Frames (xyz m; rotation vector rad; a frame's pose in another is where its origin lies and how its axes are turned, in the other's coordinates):
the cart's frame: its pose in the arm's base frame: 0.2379 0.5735 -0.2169 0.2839 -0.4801 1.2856
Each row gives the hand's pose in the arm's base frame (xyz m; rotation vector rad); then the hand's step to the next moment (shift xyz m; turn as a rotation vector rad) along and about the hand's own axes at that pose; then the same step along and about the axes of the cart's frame.
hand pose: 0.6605 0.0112 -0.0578 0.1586 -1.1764 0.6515
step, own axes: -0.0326 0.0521 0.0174 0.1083 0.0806 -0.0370
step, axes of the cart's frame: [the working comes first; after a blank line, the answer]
step, axes of the arm's base frame: -0.0500 0.0217 -0.0333 0.0099 0.1237 0.0648

-0.0082 0.0559 -0.0298 0.1386 0.0194 -0.0026
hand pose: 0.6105 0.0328 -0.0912 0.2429 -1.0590 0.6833
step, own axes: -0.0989 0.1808 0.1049 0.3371 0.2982 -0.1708
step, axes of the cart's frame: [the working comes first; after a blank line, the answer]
step, axes of the arm's base frame: -0.2185 0.0480 -0.0585 0.0414 0.4491 0.1682

-0.0325 0.2266 -0.0328 0.4714 0.0694 -0.0685
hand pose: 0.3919 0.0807 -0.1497 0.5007 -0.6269 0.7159
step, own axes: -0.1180 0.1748 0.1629 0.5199 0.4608 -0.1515
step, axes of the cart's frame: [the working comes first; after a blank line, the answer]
step, axes of the arm's base frame: -0.2539 -0.0379 0.0716 0.0239 0.6246 0.3389

-0.0483 0.2297 0.1262 0.7004 0.1224 0.0019
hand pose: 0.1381 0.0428 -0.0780 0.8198 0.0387 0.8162
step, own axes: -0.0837 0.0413 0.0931 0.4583 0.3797 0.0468
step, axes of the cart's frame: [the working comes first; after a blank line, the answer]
step, axes of the arm's base frame: -0.0542 -0.0977 0.0700 0.0972 0.4255 0.4073

-0.0592 0.0218 0.1157 0.5804 -0.0054 0.1397
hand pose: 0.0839 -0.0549 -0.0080 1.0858 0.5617 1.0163
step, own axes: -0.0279 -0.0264 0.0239 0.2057 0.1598 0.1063
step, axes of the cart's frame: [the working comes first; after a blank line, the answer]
step, axes of the arm's base frame: 0.0167 -0.0384 -0.0172 0.1159 0.1512 0.2070

-0.0375 -0.0252 -0.0003 0.2534 -0.0840 0.0888
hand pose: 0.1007 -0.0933 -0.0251 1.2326 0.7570 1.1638
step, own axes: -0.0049 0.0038 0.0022 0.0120 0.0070 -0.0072
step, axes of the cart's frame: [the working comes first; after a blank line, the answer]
step, axes of the arm's base frame: -0.0003 -0.0056 0.0035 -0.0050 0.0131 0.0069

-0.0031 -0.0014 0.0056 0.0135 0.0079 0.0008
